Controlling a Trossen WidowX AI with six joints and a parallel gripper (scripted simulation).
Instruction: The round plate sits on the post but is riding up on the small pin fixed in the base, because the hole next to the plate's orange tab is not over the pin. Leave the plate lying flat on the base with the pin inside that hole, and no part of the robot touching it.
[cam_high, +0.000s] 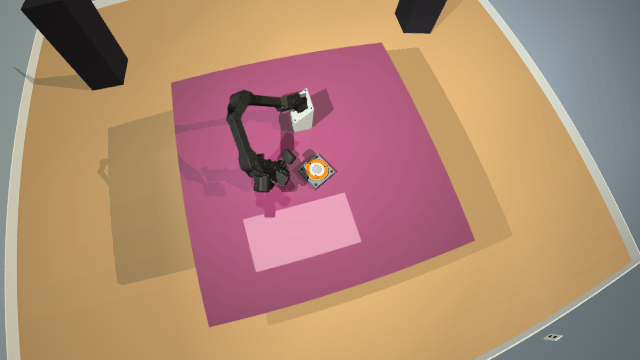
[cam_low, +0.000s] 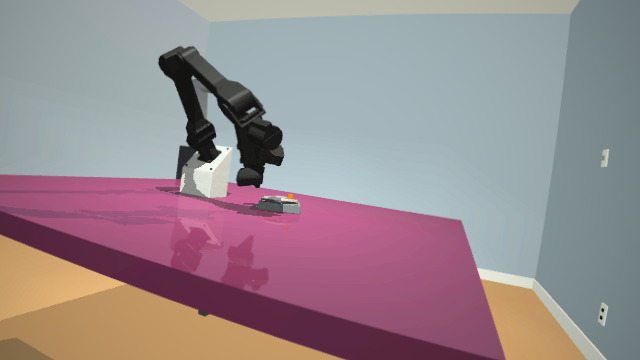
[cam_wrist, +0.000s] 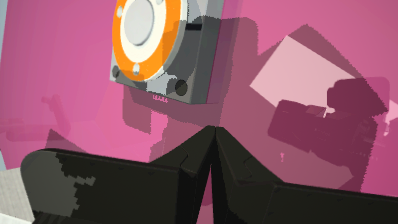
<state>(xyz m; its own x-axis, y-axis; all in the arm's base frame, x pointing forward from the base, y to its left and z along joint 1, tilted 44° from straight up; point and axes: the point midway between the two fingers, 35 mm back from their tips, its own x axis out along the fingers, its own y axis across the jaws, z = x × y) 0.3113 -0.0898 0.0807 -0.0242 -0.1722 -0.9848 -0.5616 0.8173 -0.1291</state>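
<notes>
Right now my gripper tip is 13 cm to the right of the base, 4 cm above it and 1 cm past it.
</notes>
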